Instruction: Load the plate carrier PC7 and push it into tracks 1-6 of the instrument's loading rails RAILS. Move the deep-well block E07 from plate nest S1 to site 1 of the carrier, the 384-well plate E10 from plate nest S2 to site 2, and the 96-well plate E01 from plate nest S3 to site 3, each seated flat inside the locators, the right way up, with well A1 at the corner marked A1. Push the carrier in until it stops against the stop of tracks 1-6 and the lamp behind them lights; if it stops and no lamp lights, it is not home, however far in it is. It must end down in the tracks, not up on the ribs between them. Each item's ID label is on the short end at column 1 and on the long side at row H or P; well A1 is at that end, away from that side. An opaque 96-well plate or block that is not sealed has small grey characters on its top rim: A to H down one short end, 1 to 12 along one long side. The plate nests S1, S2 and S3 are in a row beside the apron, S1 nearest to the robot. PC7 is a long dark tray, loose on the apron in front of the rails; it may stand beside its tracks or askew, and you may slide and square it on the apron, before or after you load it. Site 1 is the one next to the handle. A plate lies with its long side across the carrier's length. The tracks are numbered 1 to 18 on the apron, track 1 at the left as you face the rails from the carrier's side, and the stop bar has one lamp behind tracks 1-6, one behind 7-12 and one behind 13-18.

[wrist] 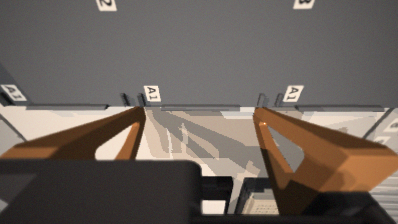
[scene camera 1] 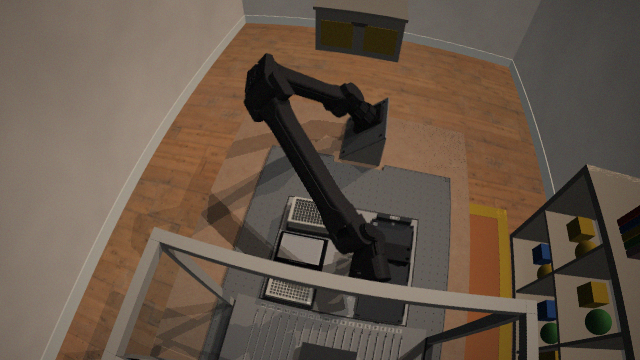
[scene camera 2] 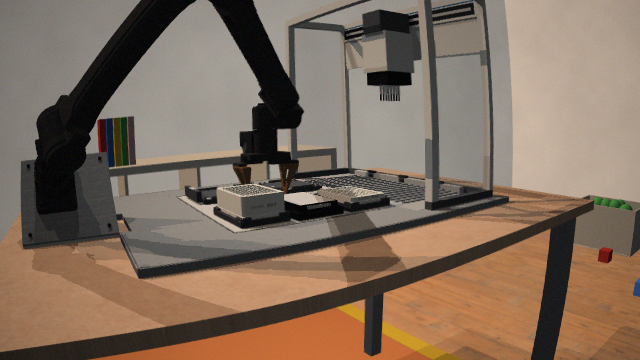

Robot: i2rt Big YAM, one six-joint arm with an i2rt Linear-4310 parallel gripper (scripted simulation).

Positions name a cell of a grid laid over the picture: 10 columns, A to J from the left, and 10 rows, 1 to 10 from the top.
Labels:
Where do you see a 96-well plate E01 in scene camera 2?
F6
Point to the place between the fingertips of the gripper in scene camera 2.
At E6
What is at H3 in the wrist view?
A dark carrier PC7.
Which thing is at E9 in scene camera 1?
A 96-well plate E01.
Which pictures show the dark carrier PC7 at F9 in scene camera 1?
The wrist view, scene camera 1 and scene camera 2: all of them.

